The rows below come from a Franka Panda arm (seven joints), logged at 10 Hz.
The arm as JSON. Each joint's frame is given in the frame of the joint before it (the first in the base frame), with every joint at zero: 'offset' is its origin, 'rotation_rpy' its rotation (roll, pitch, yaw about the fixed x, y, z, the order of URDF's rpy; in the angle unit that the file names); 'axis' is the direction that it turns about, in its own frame. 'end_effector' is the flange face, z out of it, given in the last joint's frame.
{
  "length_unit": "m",
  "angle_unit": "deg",
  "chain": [
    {
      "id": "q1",
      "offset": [
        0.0,
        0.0,
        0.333
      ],
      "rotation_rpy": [
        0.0,
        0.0,
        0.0
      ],
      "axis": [
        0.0,
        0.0,
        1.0
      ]
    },
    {
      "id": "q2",
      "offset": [
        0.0,
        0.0,
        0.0
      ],
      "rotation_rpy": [
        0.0,
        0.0,
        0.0
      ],
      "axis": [
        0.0,
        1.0,
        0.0
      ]
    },
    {
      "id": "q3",
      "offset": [
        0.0,
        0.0,
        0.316
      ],
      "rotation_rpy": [
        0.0,
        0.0,
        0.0
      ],
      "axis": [
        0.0,
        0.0,
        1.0
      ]
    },
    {
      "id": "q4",
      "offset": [
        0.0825,
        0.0,
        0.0
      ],
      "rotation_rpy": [
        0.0,
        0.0,
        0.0
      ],
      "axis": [
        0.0,
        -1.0,
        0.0
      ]
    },
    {
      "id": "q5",
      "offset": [
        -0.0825,
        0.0,
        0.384
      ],
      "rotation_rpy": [
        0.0,
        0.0,
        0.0
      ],
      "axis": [
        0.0,
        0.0,
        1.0
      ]
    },
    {
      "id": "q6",
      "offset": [
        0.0,
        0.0,
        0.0
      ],
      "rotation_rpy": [
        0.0,
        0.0,
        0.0
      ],
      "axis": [
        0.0,
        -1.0,
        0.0
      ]
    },
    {
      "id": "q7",
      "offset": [
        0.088,
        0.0,
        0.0
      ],
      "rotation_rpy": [
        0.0,
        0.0,
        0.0
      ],
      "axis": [
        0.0,
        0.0,
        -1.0
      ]
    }
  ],
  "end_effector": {
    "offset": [
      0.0,
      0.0,
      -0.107
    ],
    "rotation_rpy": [
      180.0,
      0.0,
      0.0
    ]
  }
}
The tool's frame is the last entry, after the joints.
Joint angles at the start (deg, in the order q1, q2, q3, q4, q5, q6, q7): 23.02, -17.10, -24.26, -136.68, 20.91, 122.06, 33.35
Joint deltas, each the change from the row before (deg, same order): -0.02, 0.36, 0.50, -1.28, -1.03, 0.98, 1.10; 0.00, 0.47, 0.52, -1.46, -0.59, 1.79, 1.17; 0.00, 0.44, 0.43, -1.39, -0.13, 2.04, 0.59; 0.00, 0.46, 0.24, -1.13, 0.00, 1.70, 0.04; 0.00, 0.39, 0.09, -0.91, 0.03, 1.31, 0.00; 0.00, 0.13, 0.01, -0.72, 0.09, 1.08, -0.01; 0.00, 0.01, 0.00, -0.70, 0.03, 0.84, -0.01; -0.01, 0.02, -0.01, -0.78, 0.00, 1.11, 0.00; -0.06, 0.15, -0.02, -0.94, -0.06, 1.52, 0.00
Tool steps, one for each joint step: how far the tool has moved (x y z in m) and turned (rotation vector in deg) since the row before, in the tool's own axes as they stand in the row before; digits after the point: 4 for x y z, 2 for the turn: -0.0018, 0.0037, 0.0117, -1.54, 0.31, 0.60; -0.0012, 0.0033, 0.0126, -0.99, 0.62, 0.92; -0.0007, 0.0030, 0.0112, -0.42, 0.67, 0.63; 0.0001, 0.0032, 0.0094, -0.30, 0.50, 0.25; 0.0004, 0.0033, 0.0075, -0.25, 0.34, 0.29; 0.0003, 0.0027, 0.0044, 0.05, 0.34, 0.26; -0.0002, 0.0028, 0.0038, -0.01, 0.22, 0.19; 0.0001, 0.0031, 0.0039, 0.07, 0.40, 0.22; 0.0008, 0.0040, 0.0051, 0.05, 0.64, 0.30
